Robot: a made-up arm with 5 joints. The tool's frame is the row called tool. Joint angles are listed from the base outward. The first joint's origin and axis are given. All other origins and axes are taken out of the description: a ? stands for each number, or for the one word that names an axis. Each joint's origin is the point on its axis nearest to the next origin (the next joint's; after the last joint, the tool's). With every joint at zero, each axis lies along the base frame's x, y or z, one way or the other. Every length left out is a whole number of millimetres.
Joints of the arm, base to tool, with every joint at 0 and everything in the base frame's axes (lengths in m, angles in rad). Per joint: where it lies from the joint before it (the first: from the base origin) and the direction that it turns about. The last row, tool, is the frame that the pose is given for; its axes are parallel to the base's.
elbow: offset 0 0 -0.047 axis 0 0 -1
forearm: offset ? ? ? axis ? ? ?
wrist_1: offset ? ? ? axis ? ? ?
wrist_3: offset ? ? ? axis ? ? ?
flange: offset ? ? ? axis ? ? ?
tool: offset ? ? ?
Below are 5 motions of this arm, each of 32 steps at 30 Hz.
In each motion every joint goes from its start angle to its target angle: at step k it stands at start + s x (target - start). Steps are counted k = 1, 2, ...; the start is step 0. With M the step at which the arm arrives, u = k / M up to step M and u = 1 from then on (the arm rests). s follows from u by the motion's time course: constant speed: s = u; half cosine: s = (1 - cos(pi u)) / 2; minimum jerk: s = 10 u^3 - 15 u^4 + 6 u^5.
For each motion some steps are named. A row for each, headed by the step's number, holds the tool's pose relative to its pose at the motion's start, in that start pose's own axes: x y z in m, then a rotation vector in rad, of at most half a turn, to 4 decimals.
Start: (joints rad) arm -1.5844 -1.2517 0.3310 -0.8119 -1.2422
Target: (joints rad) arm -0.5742 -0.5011 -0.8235 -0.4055 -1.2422
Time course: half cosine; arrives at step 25
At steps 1, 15, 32:
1: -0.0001 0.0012 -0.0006 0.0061 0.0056 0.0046
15: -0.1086 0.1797 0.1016 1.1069 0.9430 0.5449
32: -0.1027 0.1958 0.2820 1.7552 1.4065 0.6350

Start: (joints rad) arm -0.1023 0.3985 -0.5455 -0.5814 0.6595
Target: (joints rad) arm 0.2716 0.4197 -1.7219 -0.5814 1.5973
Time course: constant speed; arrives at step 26
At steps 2, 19, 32:
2: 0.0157 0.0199 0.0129 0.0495 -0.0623 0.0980
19: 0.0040 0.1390 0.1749 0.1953 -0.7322 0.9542
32: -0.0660 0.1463 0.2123 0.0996 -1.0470 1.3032

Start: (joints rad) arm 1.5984 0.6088 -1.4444 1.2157 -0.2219
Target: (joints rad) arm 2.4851 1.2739 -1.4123 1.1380 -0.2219
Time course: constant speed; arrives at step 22
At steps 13, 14, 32:
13: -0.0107 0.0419 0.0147 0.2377 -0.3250 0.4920
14: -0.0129 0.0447 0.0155 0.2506 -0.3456 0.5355
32: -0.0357 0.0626 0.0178 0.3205 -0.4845 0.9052

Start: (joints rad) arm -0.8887 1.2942 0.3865 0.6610 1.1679
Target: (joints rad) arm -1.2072 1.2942 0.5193 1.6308 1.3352
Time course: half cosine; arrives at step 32
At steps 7, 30, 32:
7: -0.0001 -0.0167 0.0401 -0.0972 -0.0629 0.0129
30: -0.0916 -0.0681 0.3397 -0.8973 -0.4531 0.0220
32: -0.0934 -0.0679 0.3426 -0.9065 -0.4563 0.0211

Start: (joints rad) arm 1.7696 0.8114 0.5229 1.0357 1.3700
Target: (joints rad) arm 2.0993 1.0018 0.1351 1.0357 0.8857
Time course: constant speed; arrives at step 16
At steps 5, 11, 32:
5: -0.0087 -0.0399 -0.0330 -0.0363 0.0450 -0.2343
11: -0.0352 -0.0761 -0.0627 -0.1020 0.0811 -0.5047
32: -0.0672 -0.0941 -0.0786 -0.1709 0.0925 -0.7196

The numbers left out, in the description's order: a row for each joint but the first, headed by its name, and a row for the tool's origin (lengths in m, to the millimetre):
forearm: xyz -0.004 0.332 0, axis 0 -1 0
wrist_1: xyz -0.183 0 0.046, axis -1 0 0
wrist_3: xyz 0 0.001 0.123, axis 0 -1 0
flange: xyz 0.105 0 -0.147, axis 0 0 1
tool: xyz 0.221 -0.04 0

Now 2 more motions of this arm.
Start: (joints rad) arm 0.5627 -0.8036 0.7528 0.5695 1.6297
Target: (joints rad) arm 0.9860 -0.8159 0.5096 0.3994 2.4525
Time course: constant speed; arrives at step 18
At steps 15, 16, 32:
15: -0.1072 -0.0078 0.0616 0.1497 -0.4015 0.2900
16: -0.1164 -0.0077 0.0660 0.1476 -0.4322 0.3082
32: -0.1356 -0.0073 0.0746 0.1385 -0.4938 0.3438

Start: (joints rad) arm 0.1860 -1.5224 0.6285 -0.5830 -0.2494
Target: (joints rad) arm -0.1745 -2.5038 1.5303 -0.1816 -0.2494
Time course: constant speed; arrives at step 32
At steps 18, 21, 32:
18: 0.0493 0.0134 0.0896 -0.8166 -0.0230 0.0445
21: 0.0620 0.0323 0.0989 -0.9488 -0.0296 0.0858
32: 0.1105 0.1261 0.0926 -1.3971 -0.0427 0.3278

